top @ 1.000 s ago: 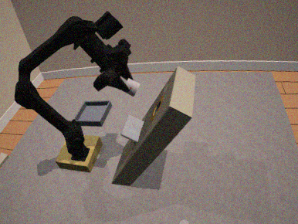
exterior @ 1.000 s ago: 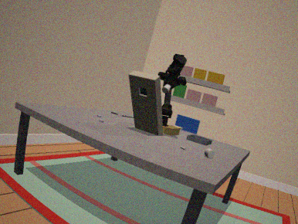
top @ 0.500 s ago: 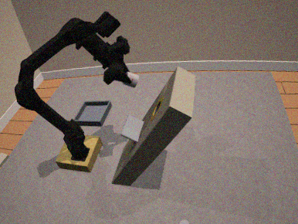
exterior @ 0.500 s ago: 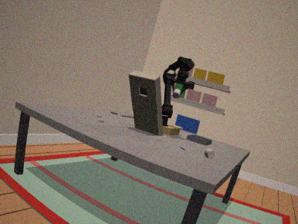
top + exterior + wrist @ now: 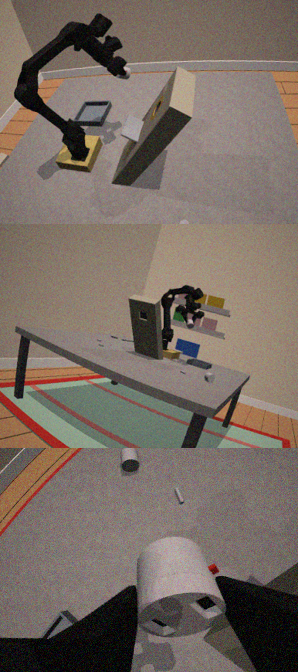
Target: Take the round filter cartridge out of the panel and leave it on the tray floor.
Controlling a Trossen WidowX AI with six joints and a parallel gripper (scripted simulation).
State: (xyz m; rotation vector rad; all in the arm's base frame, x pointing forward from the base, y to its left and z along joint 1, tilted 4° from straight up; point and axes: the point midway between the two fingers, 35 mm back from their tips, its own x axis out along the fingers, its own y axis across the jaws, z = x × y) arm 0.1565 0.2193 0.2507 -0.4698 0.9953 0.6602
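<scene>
Now: gripper tip 26 cm above the shallow tray, 24 cm past it and 7 cm to the right of it. The rest, counted from my gripper tip: round filter cartridge: right at my gripper tip; then grey bracket: 22 cm to the right, 9 cm below, 8 cm ahead.
</scene>
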